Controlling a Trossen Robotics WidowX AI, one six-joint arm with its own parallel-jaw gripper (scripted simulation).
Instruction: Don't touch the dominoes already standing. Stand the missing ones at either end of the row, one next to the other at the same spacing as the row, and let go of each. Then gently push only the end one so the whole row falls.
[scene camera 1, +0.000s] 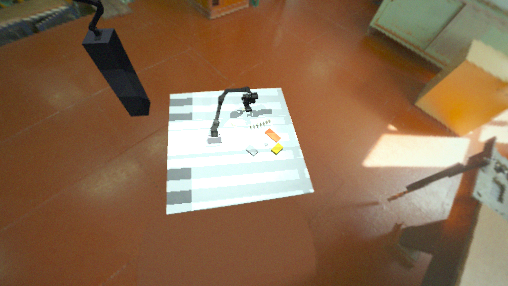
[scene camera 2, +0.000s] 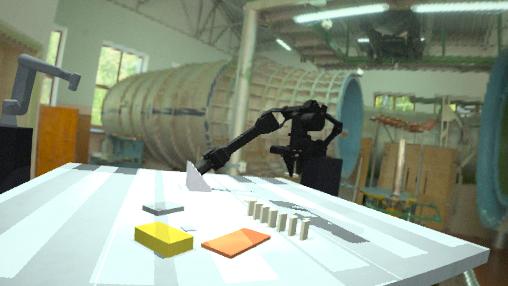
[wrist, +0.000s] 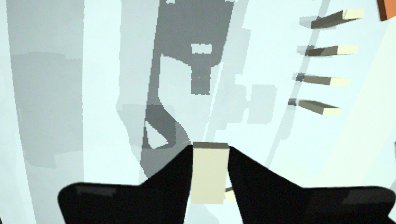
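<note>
Scene camera 2 shows the gripper (scene camera 2: 294, 177) together with a flat orange slab (scene camera 2: 230, 245) and a yellow block (scene camera 2: 168, 241). In the wrist view, the gripper (wrist: 209, 151) appears again, carrying a cream domino (wrist: 210, 159). The yellow block is out of frame in the wrist view.
</note>
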